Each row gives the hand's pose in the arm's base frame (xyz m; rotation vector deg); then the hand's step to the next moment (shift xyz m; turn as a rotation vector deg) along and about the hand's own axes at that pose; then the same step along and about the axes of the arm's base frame.
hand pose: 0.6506 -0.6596 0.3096 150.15 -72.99 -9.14
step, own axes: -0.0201 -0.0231 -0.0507 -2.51 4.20 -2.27
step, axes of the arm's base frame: 0.0150 0.0373 0.0435 -4.31 -0.20 3.23
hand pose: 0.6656 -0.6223 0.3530 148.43 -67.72 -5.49
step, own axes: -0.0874 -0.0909 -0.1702 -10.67 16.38 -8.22
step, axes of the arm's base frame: 0.0390 0.1618 0.1311 -17.51 -0.25 11.96
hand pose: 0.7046 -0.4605 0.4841 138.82 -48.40 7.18
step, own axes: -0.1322 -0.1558 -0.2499 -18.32 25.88 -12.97
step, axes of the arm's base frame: 0.0111 0.3070 0.0992 -28.84 0.38 18.49
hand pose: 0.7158 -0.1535 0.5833 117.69 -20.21 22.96
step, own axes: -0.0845 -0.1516 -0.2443 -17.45 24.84 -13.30
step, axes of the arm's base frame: -0.0483 0.2932 -0.0385 -27.67 1.10 18.21
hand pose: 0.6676 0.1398 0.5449 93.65 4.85 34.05
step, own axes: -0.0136 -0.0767 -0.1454 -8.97 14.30 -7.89
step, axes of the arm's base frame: -0.0515 0.1392 -0.0720 -15.10 1.26 10.84
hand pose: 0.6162 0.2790 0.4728 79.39 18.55 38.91
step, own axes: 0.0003 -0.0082 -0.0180 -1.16 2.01 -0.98
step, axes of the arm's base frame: -0.0083 0.0141 -0.0111 -1.97 0.14 1.56
